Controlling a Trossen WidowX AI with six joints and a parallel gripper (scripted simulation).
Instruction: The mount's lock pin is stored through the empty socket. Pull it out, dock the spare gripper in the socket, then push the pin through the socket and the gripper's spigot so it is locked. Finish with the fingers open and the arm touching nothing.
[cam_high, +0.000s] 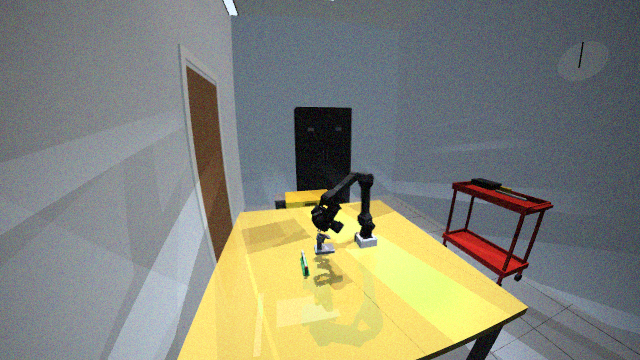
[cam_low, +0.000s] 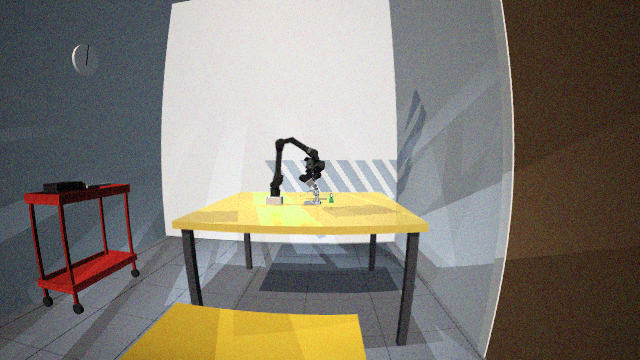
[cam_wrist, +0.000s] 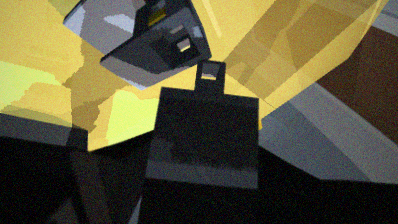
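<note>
Right now the green bracket is 15 cm to the left of my gripper tip, 15 cm ahead of it and 12 cm below it. From my gripper tip the other things lie so: spare gripper: 1 cm to the left, 1 cm above; then mount: 10 cm below, 4 cm to the left, 2 cm ahead.
</note>
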